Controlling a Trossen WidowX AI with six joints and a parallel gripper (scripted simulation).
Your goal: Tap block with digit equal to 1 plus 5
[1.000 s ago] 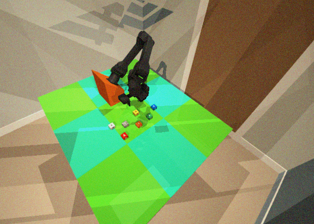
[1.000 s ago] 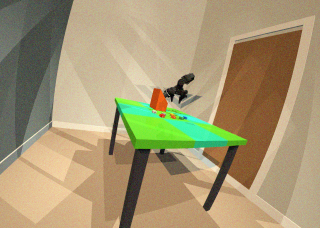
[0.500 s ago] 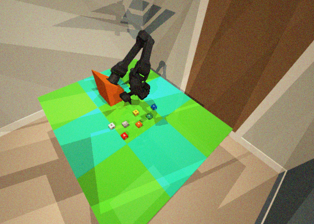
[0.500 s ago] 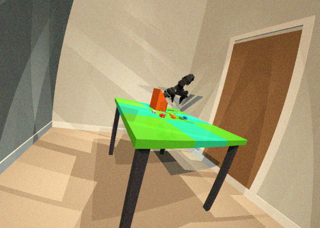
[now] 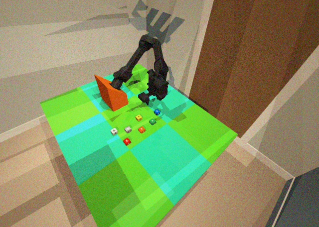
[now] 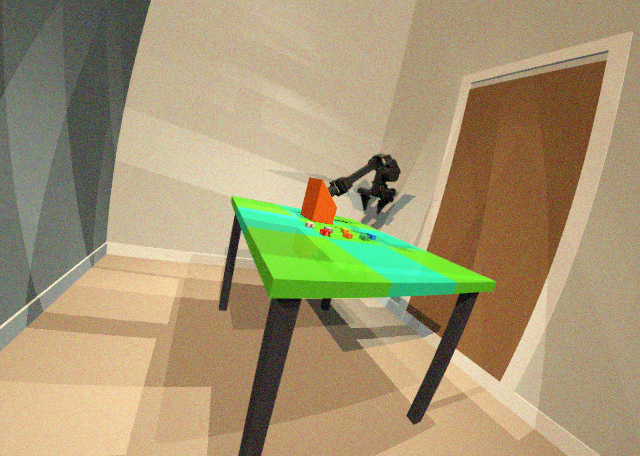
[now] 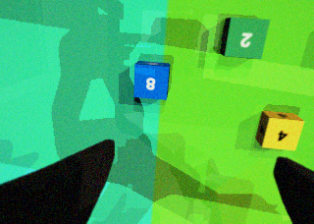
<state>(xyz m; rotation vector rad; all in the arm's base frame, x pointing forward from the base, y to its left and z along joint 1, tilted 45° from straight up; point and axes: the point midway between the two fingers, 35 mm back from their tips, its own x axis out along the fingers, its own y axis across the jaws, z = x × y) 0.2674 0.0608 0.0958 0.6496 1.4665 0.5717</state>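
The red block is 260 mm to the right of my gripper tip, 110 mm below it and 60 mm ahead of it. The rest, counted from my gripper tip: green block 110 mm below, 50 mm to the right, 50 mm ahead; then blue block 110 mm below, 30 mm to the left, 10 mm ahead; then yellow block 110 mm below, 90 mm to the right, 30 mm behind.
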